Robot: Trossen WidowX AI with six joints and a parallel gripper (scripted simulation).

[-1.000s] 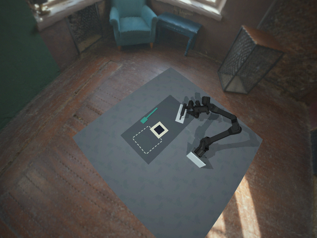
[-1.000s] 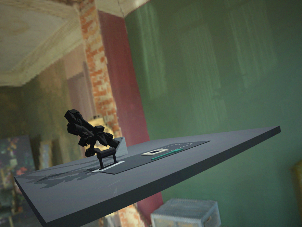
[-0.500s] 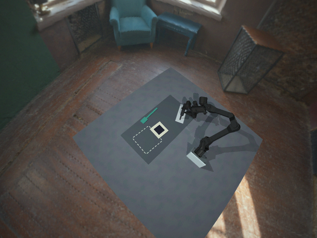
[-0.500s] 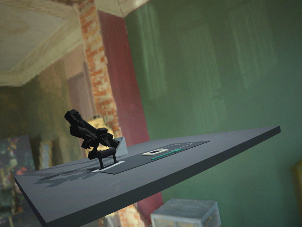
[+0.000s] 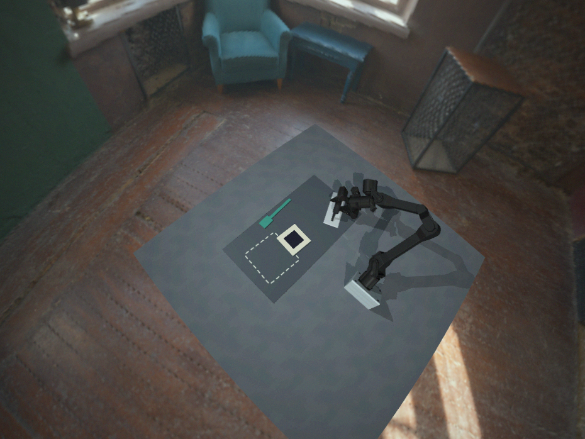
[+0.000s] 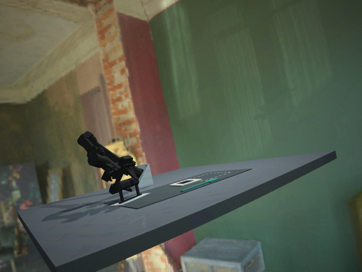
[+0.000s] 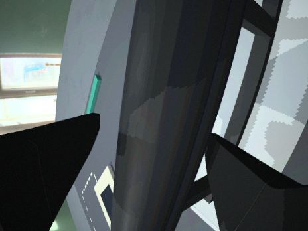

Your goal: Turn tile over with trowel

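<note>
The dark mat is 1 cm ahead of my gripper tip, 22 cm to the left of it and 8 cm below it. Round my gripper tip: square tile (2 cm behind, 26 cm to the left, 5 cm below).
</note>
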